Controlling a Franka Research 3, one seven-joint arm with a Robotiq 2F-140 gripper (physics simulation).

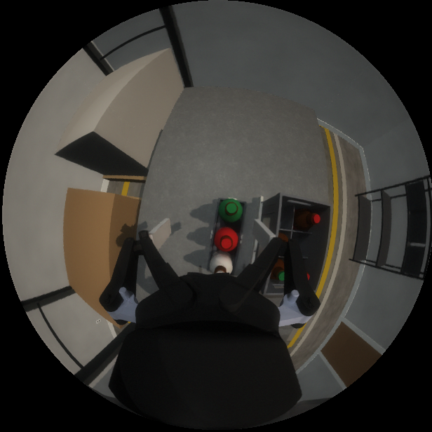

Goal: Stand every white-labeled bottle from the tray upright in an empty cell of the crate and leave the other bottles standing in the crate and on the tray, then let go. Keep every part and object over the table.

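A white-topped bottle [221, 261] with a brown neck stands in the dark tray [218, 224], at its near end by the gripper body. A red bottle [226, 239] and a green bottle [231, 210] stand behind it in the same tray. My gripper [211, 226] is wide open and empty, its fingertips apart on either side of the tray's line, above it. The grey divided crate [320, 235] stands right of the tray. In it are a brown bottle with a red cap [304, 219], a brown bottle with a green cap [280, 269] and a red cap [307, 276]; the right finger hides part of the crate.
A pale strip [258, 215] runs between tray and crate. A large beige box [135, 95] stands at the back left, and an orange-brown box [95, 230] at the left. Yellow floor lines [335, 185] and a dark rack [386, 215] are at the right.
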